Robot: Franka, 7 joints.
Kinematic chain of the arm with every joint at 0, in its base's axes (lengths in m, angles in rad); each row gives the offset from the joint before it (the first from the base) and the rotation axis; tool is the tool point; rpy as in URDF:
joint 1: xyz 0 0 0.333 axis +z
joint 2: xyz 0 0 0 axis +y
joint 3: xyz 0 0 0.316 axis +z
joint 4: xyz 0.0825 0 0 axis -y
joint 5: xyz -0.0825 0 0.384 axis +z
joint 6: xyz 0 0 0 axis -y
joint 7: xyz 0.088 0 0 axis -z
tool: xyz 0 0 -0.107 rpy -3.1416 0 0
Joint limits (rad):
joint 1: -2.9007..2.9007
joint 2: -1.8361..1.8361
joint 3: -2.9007..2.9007
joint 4: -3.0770..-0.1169
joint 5: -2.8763..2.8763
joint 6: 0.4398..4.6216
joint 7: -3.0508..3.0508
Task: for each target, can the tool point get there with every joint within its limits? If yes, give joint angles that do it. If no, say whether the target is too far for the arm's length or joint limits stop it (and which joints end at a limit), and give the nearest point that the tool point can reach.
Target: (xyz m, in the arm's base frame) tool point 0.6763 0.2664 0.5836
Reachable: yes | joints -0.4392 1.1006 1.5663 -1.1115 -0.0032 1.9798 0.2811
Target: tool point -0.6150 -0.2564 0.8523
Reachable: yes | joints 0.6686 -1.2525 0.5918 -0.6460 -0.7030 2.2989 -2.0936
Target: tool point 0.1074 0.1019 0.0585
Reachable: yes | joints 2.4612 1.2431 -0.8082 -2.7187 -2.3089 3.3813 1.2703
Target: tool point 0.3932 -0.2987 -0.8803
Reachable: no: too far | nearest point 0.3087 -0.2345 -0.3504 | short by 0.540 m
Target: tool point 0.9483 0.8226 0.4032
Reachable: no: too far | nearest point 0.6470 0.5613 0.3809 | short by 0.399 m
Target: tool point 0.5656 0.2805 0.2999
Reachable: yes | joints 0.4330 0.3866 0.0011 -2.0669 -0.2447 2.9734 -2.1290
